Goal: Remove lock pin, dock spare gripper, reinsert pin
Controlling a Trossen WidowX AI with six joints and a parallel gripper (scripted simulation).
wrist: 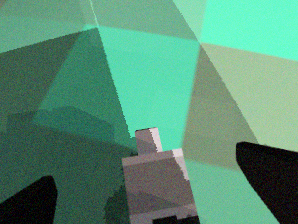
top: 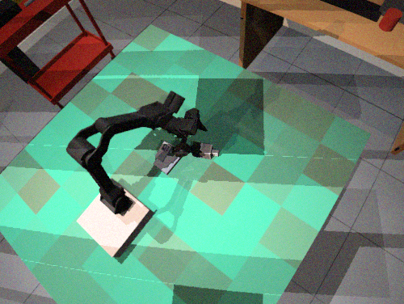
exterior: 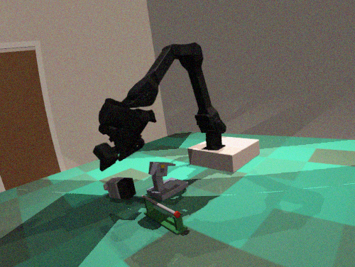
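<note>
The spare gripper is 10 mm behind my gripper tip and 80 mm below it. Round my gripper tip: grey mount 100 mm behind, 120 mm to the left, 60 mm below; then green pin rest 20 mm ahead, 240 mm to the left, 90 mm below.
</note>
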